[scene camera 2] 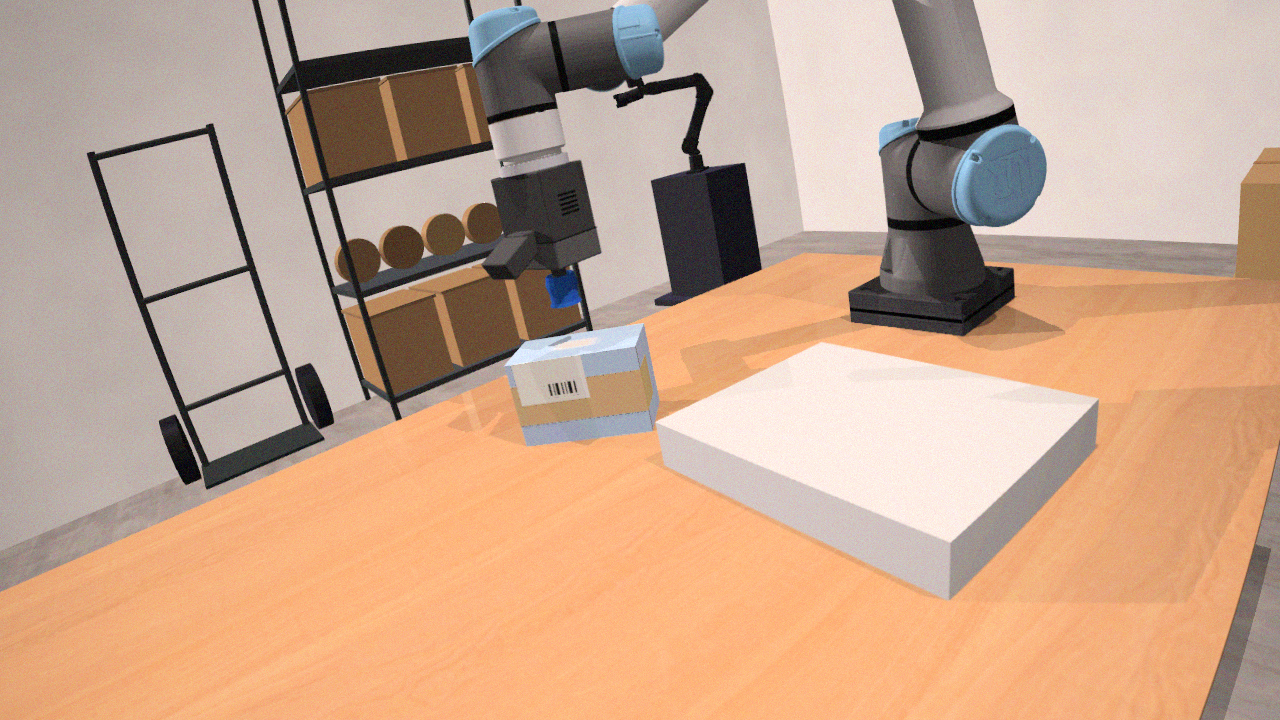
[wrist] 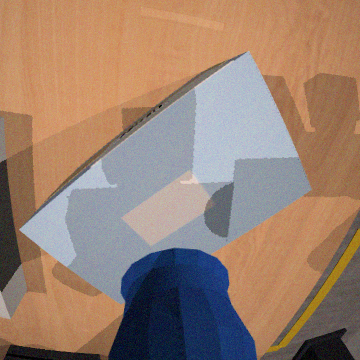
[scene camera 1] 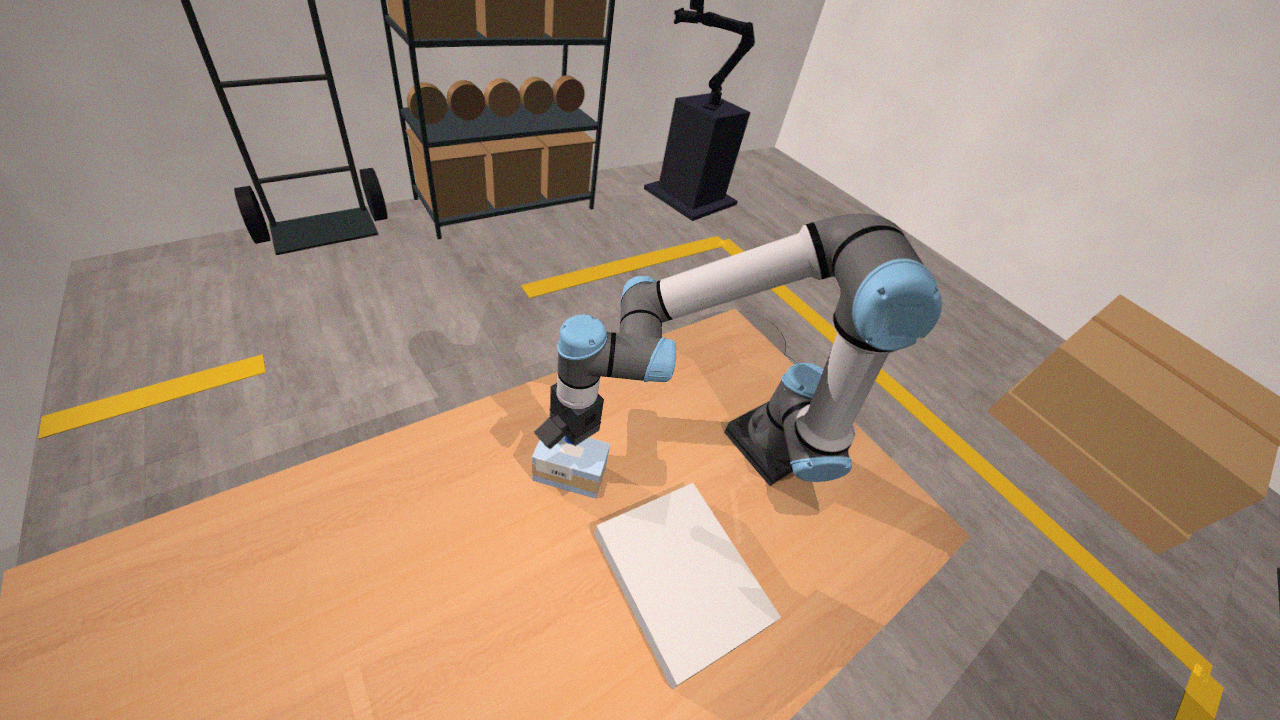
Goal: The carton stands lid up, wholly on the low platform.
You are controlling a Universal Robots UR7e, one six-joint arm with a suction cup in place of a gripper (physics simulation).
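Observation:
The carton is light blue with a tan band and a barcode label on one side. It stands level on the wooden table, beside the platform and off it, with a light blue face bearing a pale patch upward. The low white platform lies flat; part of its edge shows at the left of the wrist view. My blue suction cup points down a little above the carton's top, with a gap visible in scene camera 2. It holds nothing and hides part of the carton's near edge in the wrist view.
The arm's black base stands on the table behind the platform. Beyond the table are a shelf rack, a hand truck, a dark pedestal and a large cardboard box.

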